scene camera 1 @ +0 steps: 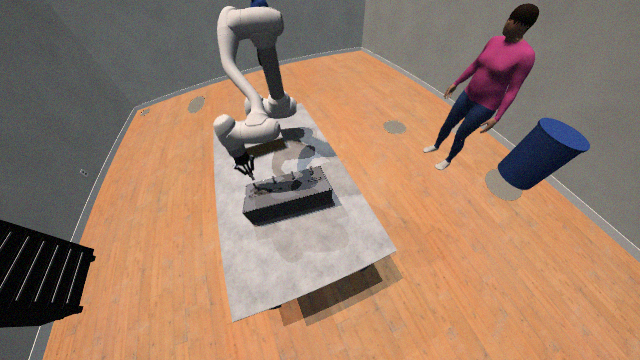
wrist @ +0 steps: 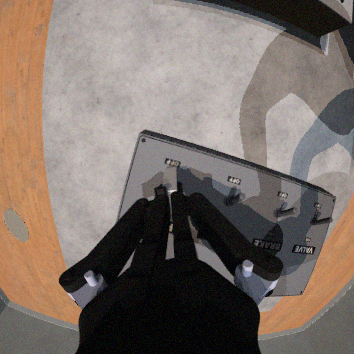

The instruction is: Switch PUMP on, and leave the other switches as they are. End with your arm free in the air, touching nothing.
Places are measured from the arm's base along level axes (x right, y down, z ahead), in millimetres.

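Pixels of known places: gripper, fingertip midpoint: [scene camera 1: 253, 178] [wrist: 171, 176].
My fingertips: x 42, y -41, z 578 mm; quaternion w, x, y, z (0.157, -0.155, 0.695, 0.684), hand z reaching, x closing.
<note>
Ahead of a thing's pixels: the offset from my fingertips to its top centre. "spot": to the spot under its first point. Level surfaces: height alone.
The grey switch box [scene camera 1: 290, 202] [wrist: 132, 172] stands on the table, with a row of levers on its top. My gripper [scene camera 1: 253, 178] [wrist: 171, 176] is shut and points down at the end switch, on the left in the wrist view, close over the box top. The fingers hide that switch's lever and name label in the wrist view, so I cannot tell its position or whether I touch it. Its OFF label @[spot: dy +65, dx -1, dz -1 mm] [wrist: 172, 162] shows just past the fingertips. The second lever @[dy +11, dx -121, dz +15 mm] [wrist: 234, 196], BRAKE lever @[dy +11, dx -241, dz +10 mm] [wrist: 286, 212] and VALVE lever @[dy +11, dx -361, dz +4 mm] [wrist: 322, 219] stand toward their OFF labels.
A dark, brown-sided box [scene camera 1: 266, 147] [wrist: 305, 20] lies on the table @[dy +137 mm] [scene camera 1: 300, 272] [wrist: 100, 75] between the switch box and the arm base. A person in pink [scene camera 1: 504, 70] and a blue barrel [scene camera 1: 540, 155] stand to the right. A black rack [scene camera 1: 86, 252] is at the left.
</note>
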